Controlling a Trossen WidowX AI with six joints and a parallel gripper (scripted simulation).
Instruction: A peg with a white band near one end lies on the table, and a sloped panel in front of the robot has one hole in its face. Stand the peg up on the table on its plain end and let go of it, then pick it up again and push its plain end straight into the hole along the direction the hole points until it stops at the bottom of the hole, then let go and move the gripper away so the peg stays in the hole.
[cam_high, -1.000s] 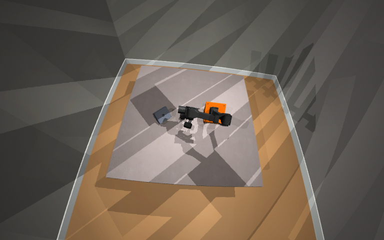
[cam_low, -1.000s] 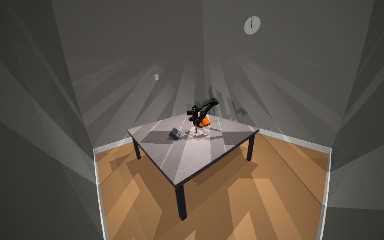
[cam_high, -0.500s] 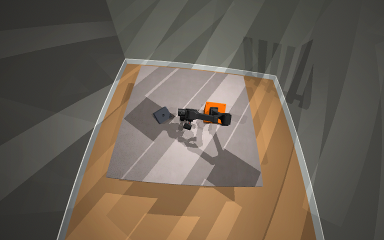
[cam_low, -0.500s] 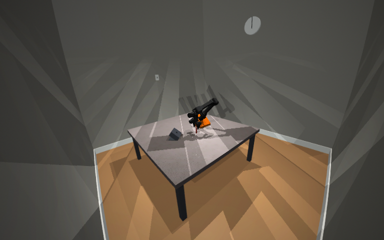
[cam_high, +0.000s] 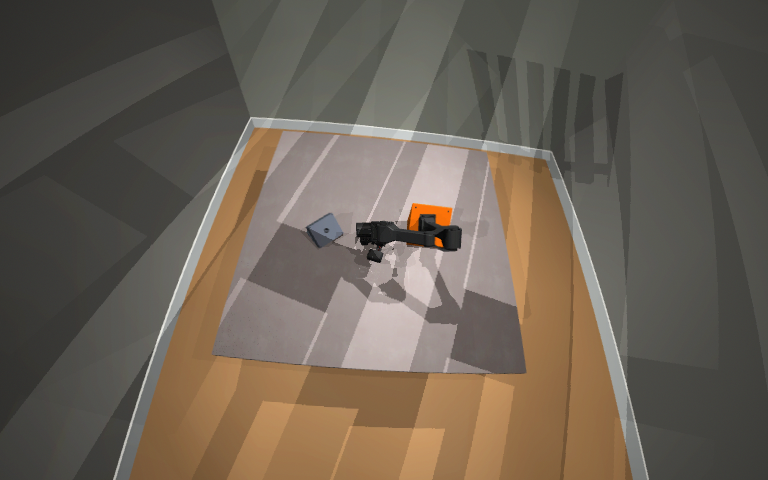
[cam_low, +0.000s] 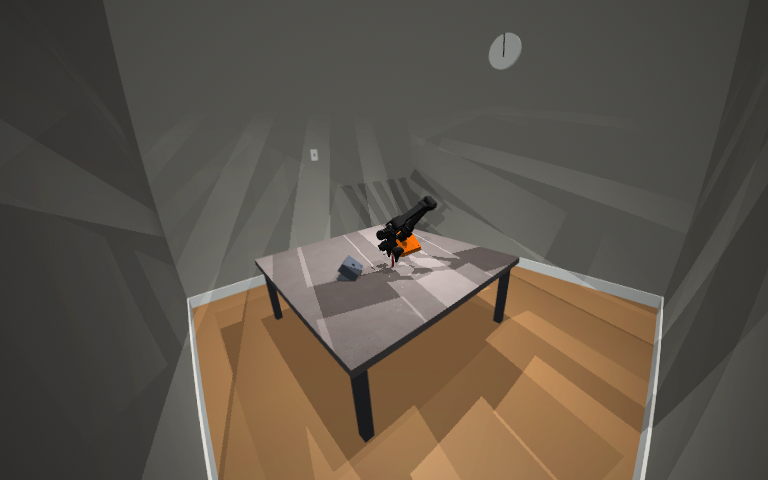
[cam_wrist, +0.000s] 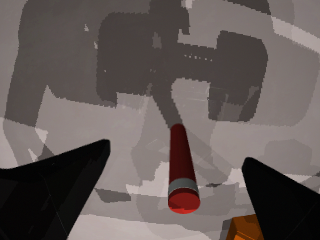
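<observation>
Right now my gripper tip is 1 cm below the red peg. Round my gripper tip: sloped grey-blue panel 25 cm ahead, 9 cm to the right.
</observation>
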